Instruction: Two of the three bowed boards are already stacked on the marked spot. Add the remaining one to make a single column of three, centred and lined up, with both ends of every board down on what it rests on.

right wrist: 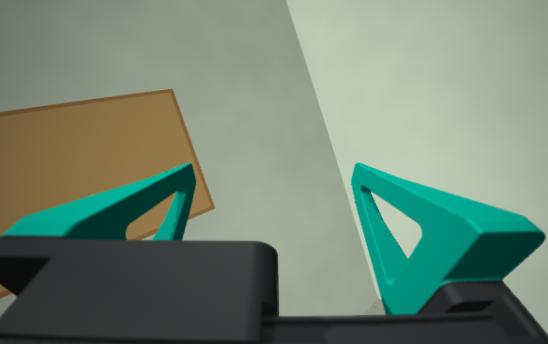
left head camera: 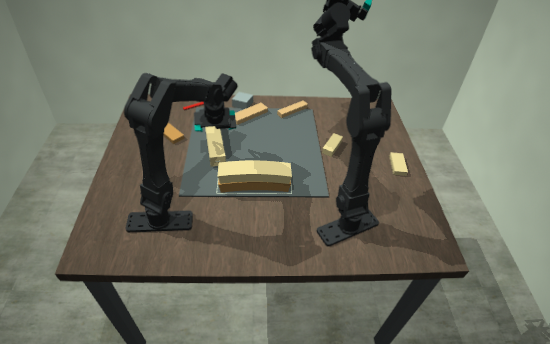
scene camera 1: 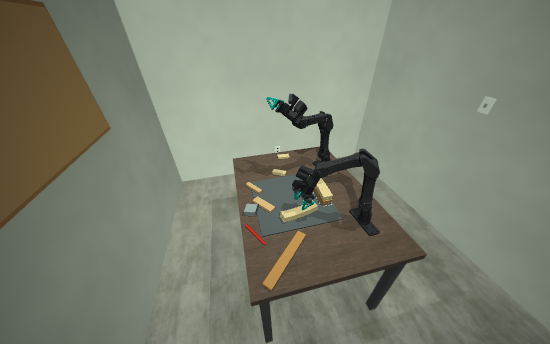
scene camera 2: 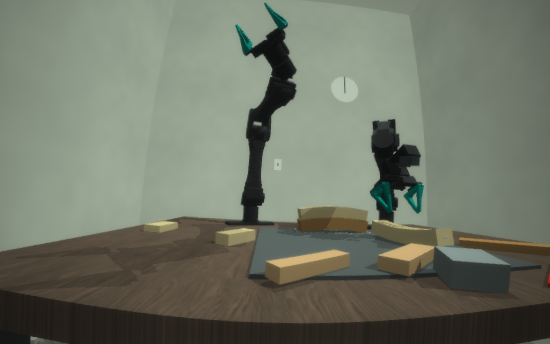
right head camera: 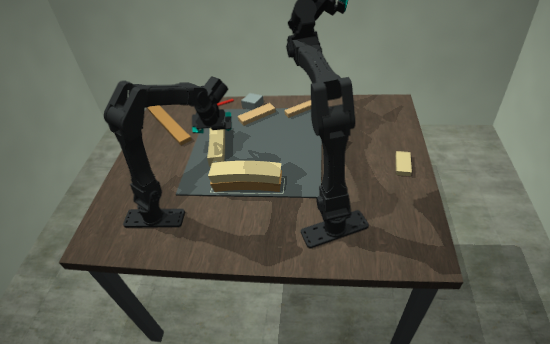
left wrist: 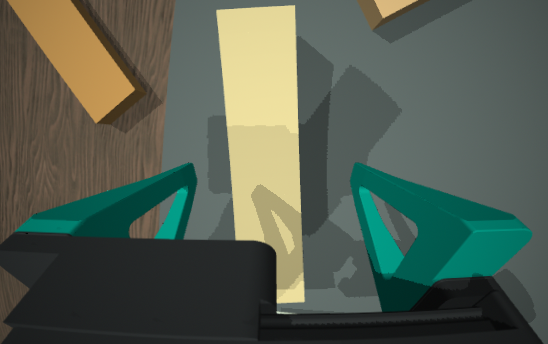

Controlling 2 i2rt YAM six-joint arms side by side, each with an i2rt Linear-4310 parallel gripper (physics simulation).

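Pixels of known places: left gripper, between the fingertips: (left head camera: 215,129) (scene camera 1: 298,204) (scene camera 2: 405,212) (right head camera: 216,130) (left wrist: 273,171); right gripper, between the fingertips: (right wrist: 273,172) (scene camera 1: 269,98) (scene camera 2: 249,14); left arm's base, origin of its link: (left head camera: 160,222) (scene camera 1: 363,221) (right head camera: 154,219); right arm's base, origin of its link: (left head camera: 347,227) (scene camera 2: 250,224) (right head camera: 334,229).
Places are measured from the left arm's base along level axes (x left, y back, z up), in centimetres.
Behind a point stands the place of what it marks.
The loose pale yellow bowed board (left head camera: 215,145) {x -16.9, y -30.2, z 4.7 cm} (right head camera: 216,145) {x -17.1, y -31.1, z 4.3 cm} (scene camera 2: 405,233) {x -18.9, y -37.3, z 3.3 cm} (left wrist: 265,90) {x -16.1, y -40.3, z 4.7 cm} lies on the mat, its ends curving up. The stack on the marked spot has a pale yellow board (left head camera: 254,169) {x -30.0, y -12.7, z 9.2 cm} (right head camera: 245,169) {x -30.7, y -12.7, z 9.2 cm} (scene camera 2: 332,213) {x -31.3, y -16.9, z 7.0 cm} on an orange-brown board (left head camera: 254,187) {x -30.0, y -10.6, z 3.0 cm} (right head camera: 245,187) {x -30.0, y -10.6, z 2.9 cm} (scene camera 2: 332,224) {x -31.2, y -17.0, z 3.3 cm}, middles bowed upward. My left gripper (scene camera 1: 302,202) {x -17.1, y -34.8, z 8.5 cm} (scene camera 2: 404,212) {x -17.1, y -34.8, z 8.5 cm} (left wrist: 273,171) {x -17.1, y -34.8, z 8.5 cm} is open above the loose board, fingers on either side of its width in the left wrist view. My right gripper (scene camera 2: 251,14) {x -61.9, y -38.7, z 59.4 cm} (right wrist: 273,172) {x -61.9, y -38.7, z 59.4 cm} is open, raised high and away from the boards.
A long orange plank (scene camera 1: 285,260) {x 10.3, y -52.7, z 1.9 cm} (left wrist: 75,55) {x 1.4, y -43.0, z 1.8 cm} and a red stick (scene camera 1: 255,234) {x -10.0, y -63.5, z 0.6 cm} lie beside the mat (left head camera: 295,142) {x -47.3, y -35.6, z 0.6 cm}. Tan blocks (left head camera: 251,113) {x -31.0, y -52.0, z 2.8 cm} (left head camera: 293,108) {x -48.9, y -55.3, z 2.7 cm} and a grey block (left head camera: 243,100) {x -27.9, y -59.5, z 4.2 cm} are at the back. Small pale blocks (left head camera: 333,144) {x -61.2, y -31.6, z 2.7 cm} (left head camera: 399,163) {x -84.4, y -21.0, z 1.9 cm} lie toward the right in the left head view.
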